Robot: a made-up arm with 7 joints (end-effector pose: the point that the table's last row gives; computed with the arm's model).
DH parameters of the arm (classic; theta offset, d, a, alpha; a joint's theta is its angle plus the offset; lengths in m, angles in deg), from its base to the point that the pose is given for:
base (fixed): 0 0 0 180
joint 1: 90 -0.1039 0.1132 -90
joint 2: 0 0.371 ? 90
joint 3: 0 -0.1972 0.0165 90
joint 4: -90 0.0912 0.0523 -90
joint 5: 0 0.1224 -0.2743 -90
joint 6: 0 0.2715 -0.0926 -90
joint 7: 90 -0.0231 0.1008 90
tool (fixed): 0 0.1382 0 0
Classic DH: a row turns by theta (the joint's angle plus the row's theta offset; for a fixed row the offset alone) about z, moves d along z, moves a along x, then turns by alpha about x.
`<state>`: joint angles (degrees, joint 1 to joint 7).
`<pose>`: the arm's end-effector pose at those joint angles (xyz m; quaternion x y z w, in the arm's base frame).
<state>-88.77 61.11 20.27 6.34 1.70 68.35 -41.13</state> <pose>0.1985 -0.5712 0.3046 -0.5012 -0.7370 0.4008 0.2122</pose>
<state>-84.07 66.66 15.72 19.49 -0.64 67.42 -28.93</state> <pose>0.1233 -0.5466 0.3034 -0.5237 -0.6743 0.4030 0.3298</pose>
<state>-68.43 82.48 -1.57 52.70 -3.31 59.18 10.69</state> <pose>-0.0331 -0.4621 0.2820 -0.6356 -0.3081 0.3581 0.6106</pose>
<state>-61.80 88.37 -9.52 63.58 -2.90 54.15 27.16</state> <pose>-0.0746 -0.4457 0.2460 -0.6760 -0.0962 0.2957 0.6681</pose>
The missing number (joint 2, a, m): 0.2367
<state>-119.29 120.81 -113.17 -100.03 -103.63 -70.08 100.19</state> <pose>0.0482 -0.5623 0.5380 -0.5895 -0.4467 -0.1293 0.6605</pose>
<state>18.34 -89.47 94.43 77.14 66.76 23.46 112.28</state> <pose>-0.1752 0.0407 -0.6139 -0.8964 -0.0979 0.3970 0.1710</pose>
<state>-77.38 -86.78 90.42 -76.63 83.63 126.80 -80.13</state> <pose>0.1631 -0.8209 -0.4383 0.4284 0.5653 -0.7037 0.0401</pose>
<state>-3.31 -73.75 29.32 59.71 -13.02 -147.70 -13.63</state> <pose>-0.4709 -0.1144 0.0506 -0.5978 0.0127 0.2072 0.7743</pose>
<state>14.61 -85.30 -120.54 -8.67 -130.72 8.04 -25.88</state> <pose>-0.5046 -0.5877 0.0490 -0.3415 -0.0653 0.5268 0.7756</pose>
